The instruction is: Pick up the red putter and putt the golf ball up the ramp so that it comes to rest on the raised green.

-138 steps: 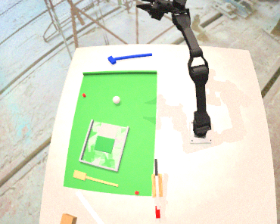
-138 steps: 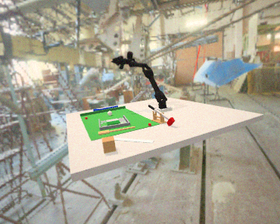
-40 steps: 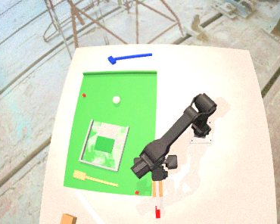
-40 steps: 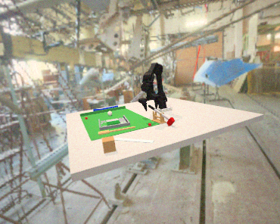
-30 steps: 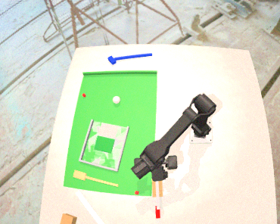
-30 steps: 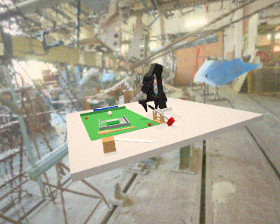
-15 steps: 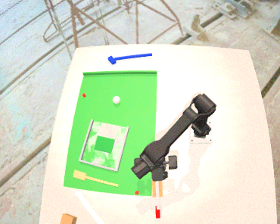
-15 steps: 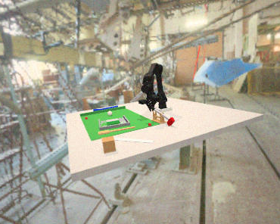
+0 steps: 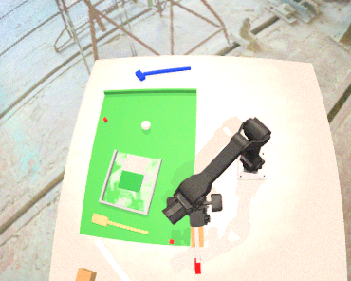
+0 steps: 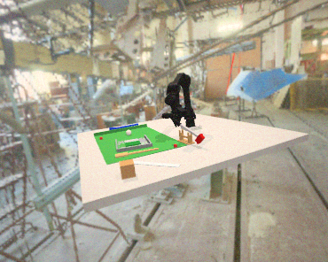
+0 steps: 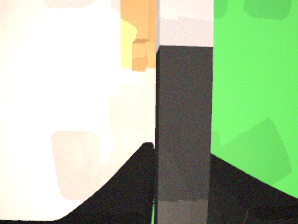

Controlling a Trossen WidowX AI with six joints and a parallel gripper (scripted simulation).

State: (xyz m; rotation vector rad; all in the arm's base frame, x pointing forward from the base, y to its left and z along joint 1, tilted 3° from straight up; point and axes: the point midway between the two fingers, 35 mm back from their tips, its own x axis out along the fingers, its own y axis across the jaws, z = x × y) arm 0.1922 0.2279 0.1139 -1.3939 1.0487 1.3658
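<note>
Now: the red putter 3 cm behind my gripper tip and 11 cm to the left of it. The rest, counted from my gripper tip: wooden rack 2 cm behind, 8 cm to the left, 6 cm below; then wooden putter 32 cm ahead, 12 cm to the left, 8 cm below; then green mat 28 cm ahead, 19 cm to the right, 9 cm below.
</note>
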